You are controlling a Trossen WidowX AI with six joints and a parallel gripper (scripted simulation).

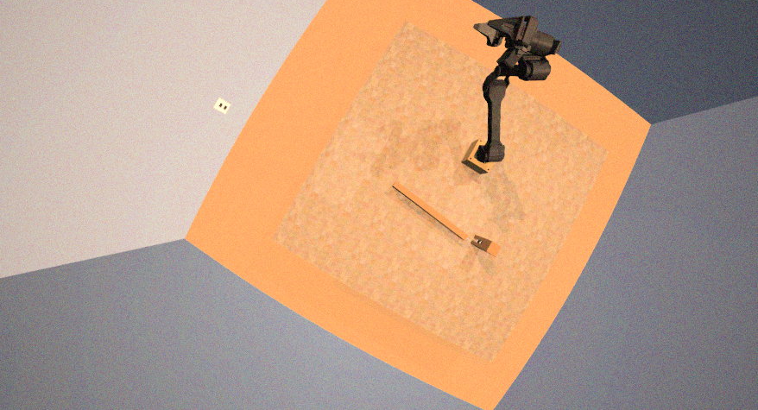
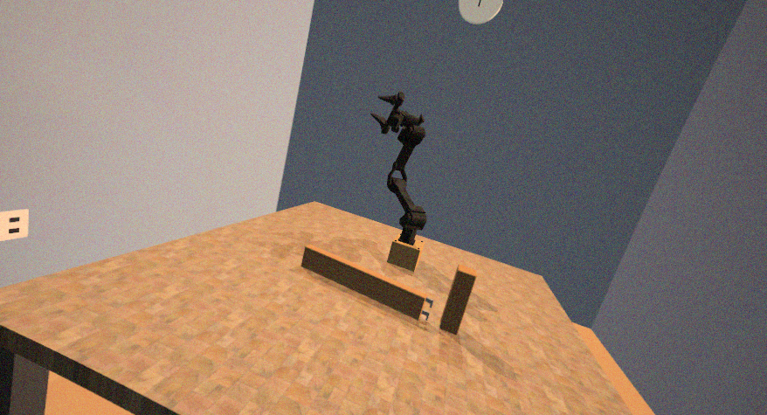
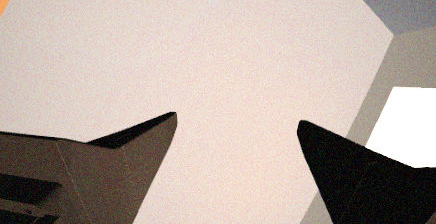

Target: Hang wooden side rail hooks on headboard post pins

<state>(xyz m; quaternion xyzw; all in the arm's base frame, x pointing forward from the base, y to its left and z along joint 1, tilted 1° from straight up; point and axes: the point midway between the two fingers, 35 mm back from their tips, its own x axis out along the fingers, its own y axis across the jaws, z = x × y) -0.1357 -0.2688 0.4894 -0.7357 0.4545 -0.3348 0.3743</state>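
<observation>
The headboard post is 51 cm to the left of my gripper tip, 50 cm below it and 47 cm ahead of it.
</observation>
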